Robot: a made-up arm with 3 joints. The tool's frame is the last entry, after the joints. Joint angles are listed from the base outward.
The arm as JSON. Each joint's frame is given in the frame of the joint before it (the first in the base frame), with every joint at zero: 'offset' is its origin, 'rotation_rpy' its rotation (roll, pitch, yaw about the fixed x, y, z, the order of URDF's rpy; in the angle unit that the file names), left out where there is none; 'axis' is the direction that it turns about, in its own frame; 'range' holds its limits. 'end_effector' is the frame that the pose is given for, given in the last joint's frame.
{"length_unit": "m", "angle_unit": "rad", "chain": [
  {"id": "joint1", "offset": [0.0, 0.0, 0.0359], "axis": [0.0, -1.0, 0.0], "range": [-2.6, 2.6]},
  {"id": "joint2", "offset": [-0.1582, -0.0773, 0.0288], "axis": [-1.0, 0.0, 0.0], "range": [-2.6, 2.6]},
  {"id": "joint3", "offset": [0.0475, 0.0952, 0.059], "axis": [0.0, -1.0, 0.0], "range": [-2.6, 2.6]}
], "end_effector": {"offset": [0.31, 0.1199, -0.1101]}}
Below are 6 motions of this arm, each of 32 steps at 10 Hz.
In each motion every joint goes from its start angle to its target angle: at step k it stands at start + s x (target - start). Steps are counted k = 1, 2, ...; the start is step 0. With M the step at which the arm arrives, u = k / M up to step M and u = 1 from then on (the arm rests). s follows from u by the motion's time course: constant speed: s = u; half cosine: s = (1 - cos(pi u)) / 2; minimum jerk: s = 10 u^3 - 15 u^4 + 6 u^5.
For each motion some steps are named. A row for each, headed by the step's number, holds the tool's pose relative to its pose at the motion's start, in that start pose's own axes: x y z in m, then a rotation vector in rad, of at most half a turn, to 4 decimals.
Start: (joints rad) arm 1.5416 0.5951 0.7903
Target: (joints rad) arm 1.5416 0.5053 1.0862
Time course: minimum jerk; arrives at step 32
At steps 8, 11, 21, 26, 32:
8: 0.0046 -0.0020 0.0109 0.0064 -0.0306 -0.0067
11: 0.0097 -0.0045 0.0240 0.0138 -0.0667 -0.0149
21: 0.0271 -0.0190 0.0834 0.0431 -0.2291 -0.0548
26: 0.0307 -0.0245 0.1026 0.0512 -0.2813 -0.0688
32: 0.0315 -0.0262 0.1080 0.0533 -0.2957 -0.0727

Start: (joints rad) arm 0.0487 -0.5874 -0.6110
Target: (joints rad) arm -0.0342 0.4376 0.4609
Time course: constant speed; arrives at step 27
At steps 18, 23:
18: 0.0766 -0.0663 0.1139 -0.6694 -0.6316 -0.1880
23: 0.0783 -0.0501 0.1293 -0.8847 -0.7811 -0.1491

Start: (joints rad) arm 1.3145 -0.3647 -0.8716
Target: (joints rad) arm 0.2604 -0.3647 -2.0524
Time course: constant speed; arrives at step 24
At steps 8, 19, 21, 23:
8: -0.1301 0.0182 -0.1126 0.1118 0.7213 -0.0614
19: -0.3758 0.0880 -0.0383 0.3201 1.7066 -0.0756
21: -0.4086 0.1011 0.0055 0.3658 1.8841 -0.0676
23: -0.4335 0.1128 0.0565 0.4143 2.0607 -0.0556

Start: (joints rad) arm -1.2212 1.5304 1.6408
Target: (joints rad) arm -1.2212 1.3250 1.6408
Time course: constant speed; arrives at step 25
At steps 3, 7, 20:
3: 0.0052 -0.0093 -0.0004 -0.0017 0.0000 -0.0246
7: 0.0117 -0.0220 -0.0008 -0.0040 0.0000 -0.0574
20: 0.0300 -0.0644 -0.0021 -0.0115 0.0000 -0.1639

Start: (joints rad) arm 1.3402 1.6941 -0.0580
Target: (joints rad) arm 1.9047 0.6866 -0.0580
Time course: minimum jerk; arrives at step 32
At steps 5, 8, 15, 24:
5: 0.0026 -0.0013 0.0062 0.0309 0.0018 -0.0149
8: 0.0092 -0.0055 0.0219 0.1075 0.0042 -0.0522
15: 0.0372 -0.0444 0.0950 0.4563 -0.0249 -0.2240
24: 0.0489 -0.1419 0.1842 0.9105 -0.1688 -0.4434

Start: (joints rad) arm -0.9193 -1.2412 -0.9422
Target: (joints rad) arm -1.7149 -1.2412 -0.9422
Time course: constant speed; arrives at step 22
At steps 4, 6, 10, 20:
4: 0.0125 0.0009 0.0177 0.1107 0.0468 -0.0805
6: 0.0191 0.0002 0.0264 0.1661 0.0702 -0.1207
10: 0.0326 -0.0033 0.0430 0.2768 0.1170 -0.2012
20: 0.0674 -0.0244 0.0786 0.5535 0.2341 -0.4024

